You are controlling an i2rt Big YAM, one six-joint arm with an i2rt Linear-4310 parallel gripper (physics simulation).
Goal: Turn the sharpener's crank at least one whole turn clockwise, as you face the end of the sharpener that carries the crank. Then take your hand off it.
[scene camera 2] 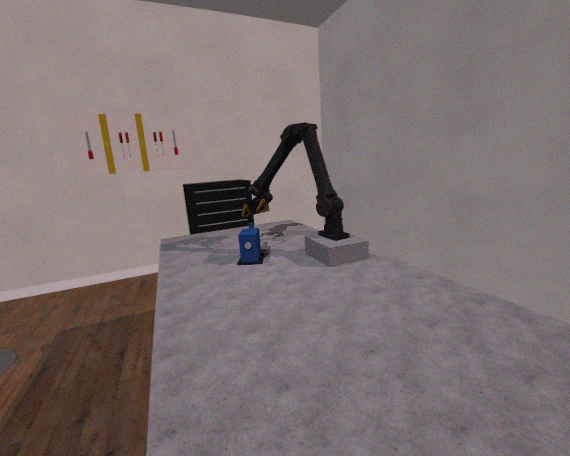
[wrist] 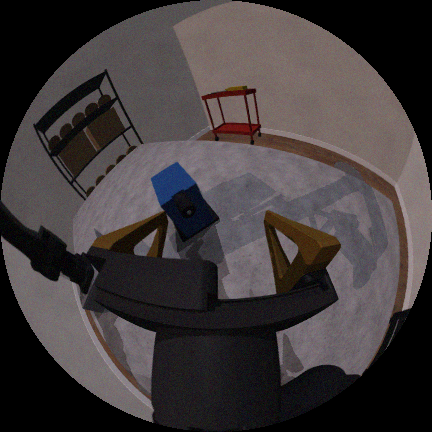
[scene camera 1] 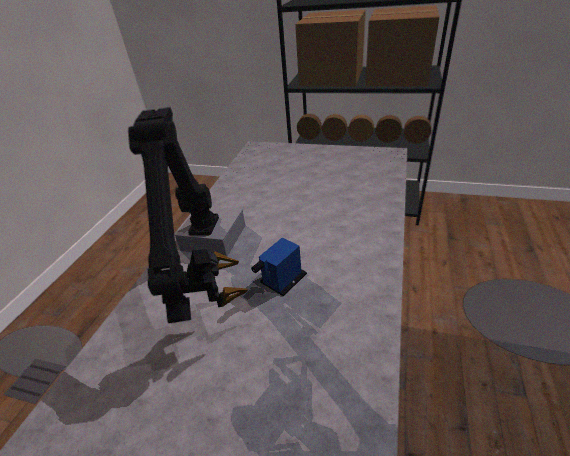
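Where they show: gripper, fingertip midpoint: (scene camera 2: 249,214) (wrist: 215,215) (scene camera 1: 242,276); arm's base, origin of the base link: (scene camera 2: 333,236) (wrist: 84,272) (scene camera 1: 204,225).
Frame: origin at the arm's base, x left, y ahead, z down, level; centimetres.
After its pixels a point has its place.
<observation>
The blue sharpener (scene camera 1: 282,262) {x -23.2, y 33.4, z -4.1 cm} (scene camera 2: 250,255) {x -13.6, y 34.6, z 4.4 cm} (wrist: 175,181) {x -20.8, y 31.5, z -4.7 cm} stands upright on a dark base plate on the table. Its crank end faces my gripper. The crank's black handle (scene camera 1: 257,267) {x -27.9, y 26.7, z -6.4 cm} (wrist: 186,206) {x -28.4, y 25.7, z -6.6 cm} sticks out near the top of that end; in scene camera 2 a small part shows above the body. The crank arm is hard to make out against the dark end face. My gripper (scene camera 1: 242,276) {x -34.3, y 24.0, z -9.2 cm} (scene camera 2: 254,209) {x -34.3, y 24.0, z -9.2 cm} (wrist: 215,215) {x -34.3, y 24.0, z -9.2 cm} is wide open and empty, a short way off the crank end. In the wrist view the handle lies between the fingertips, nearer the left finger. No contact shows.
The arm's base stands on a grey block (scene camera 1: 200,243) {x -7.1, y 0.0, z 2.7 cm} (scene camera 2: 330,252) {x 11.1, y 11.9, z 2.1 cm} on the table (scene camera 1: 330,200) {x 28.9, y 47.0, z 8.1 cm} (scene camera 2: 350,350) {x 49.7, y 41.2, z 8.1 cm}. A black slatted panel (scene camera 2: 189,210) stands beyond the table's far end. A shelf rack (scene camera 1: 283,65) stands by the wall. A red cart (wrist: 237,129) shows beyond the table.
</observation>
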